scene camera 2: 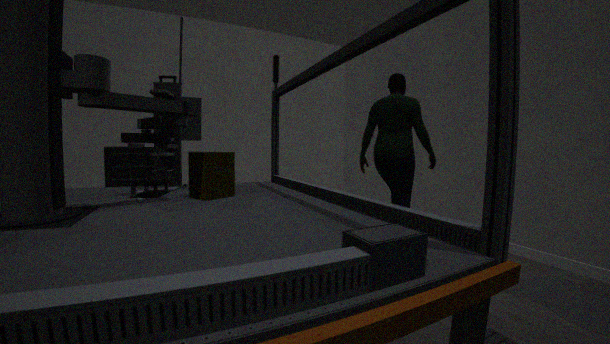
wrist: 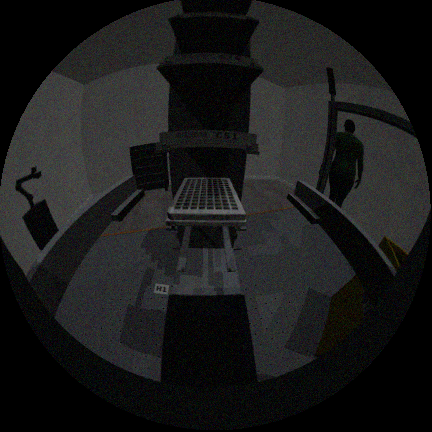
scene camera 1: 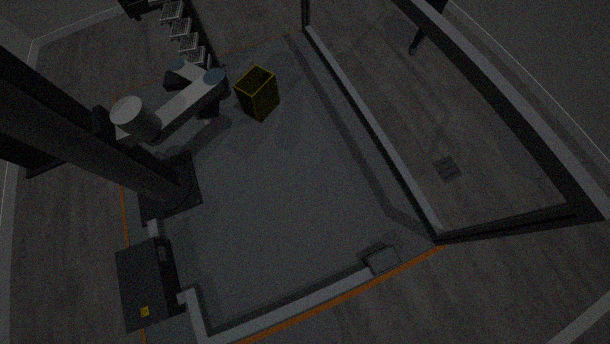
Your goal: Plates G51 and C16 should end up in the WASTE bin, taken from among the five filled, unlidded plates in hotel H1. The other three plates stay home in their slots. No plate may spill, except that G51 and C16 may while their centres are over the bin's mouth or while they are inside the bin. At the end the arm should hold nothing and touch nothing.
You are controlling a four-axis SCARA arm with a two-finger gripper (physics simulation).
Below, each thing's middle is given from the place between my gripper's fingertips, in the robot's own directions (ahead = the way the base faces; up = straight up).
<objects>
I see my gripper 460 mm past the grey cabinet (scene camera 1: 142,277), 870 mm to the left of it and 170 mm above it.
</objects>
